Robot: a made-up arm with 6 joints.
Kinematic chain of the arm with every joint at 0, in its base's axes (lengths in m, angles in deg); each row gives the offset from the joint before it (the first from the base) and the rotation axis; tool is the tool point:
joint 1: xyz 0 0 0.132 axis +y
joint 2: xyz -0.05 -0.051 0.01 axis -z
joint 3: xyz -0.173 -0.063 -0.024 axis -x
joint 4: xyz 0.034 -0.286 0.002 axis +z
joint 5: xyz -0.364 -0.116 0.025 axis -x
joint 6: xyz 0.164 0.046 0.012 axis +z
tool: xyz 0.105 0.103 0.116
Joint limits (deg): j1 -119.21..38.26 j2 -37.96..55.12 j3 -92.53..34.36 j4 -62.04..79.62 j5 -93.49..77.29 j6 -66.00..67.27
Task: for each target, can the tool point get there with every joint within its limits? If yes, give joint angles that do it. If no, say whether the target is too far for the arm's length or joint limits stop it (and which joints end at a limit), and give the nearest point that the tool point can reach.
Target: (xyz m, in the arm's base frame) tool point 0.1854 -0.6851 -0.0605
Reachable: yes | joints -83.87 -18.94 -49.48 6.04 -67.93 45.56
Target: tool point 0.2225 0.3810 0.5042
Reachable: no: joint limits stop it (at a limit: joint 1, joint 2, joint 3, joint 4, joint 6) | nearest point -0.0421 0.2220 0.4835 | short by 0.309 m
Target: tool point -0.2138 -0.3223 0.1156
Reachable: yes | joints 19.81 -22.38 -59.18 -23.08 22.14 26.38
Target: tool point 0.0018 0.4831 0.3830
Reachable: no: joint limits stop it (at a limit: joint 1, joint 2, joint 3, joint 4, joint 6) | nearest point -0.0577 0.2398 0.5087 | short by 0.280 m
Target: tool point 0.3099 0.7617 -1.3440
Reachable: no: too far | nearest point 0.1471 0.1660 -0.5688 | short by 0.991 m
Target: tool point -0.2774 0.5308 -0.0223
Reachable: no: joint limits stop it (at a limit: joint 2, joint 3, joint 5, joint 6) | nearest point -0.3027 0.3154 -0.0364 | short by 0.217 m
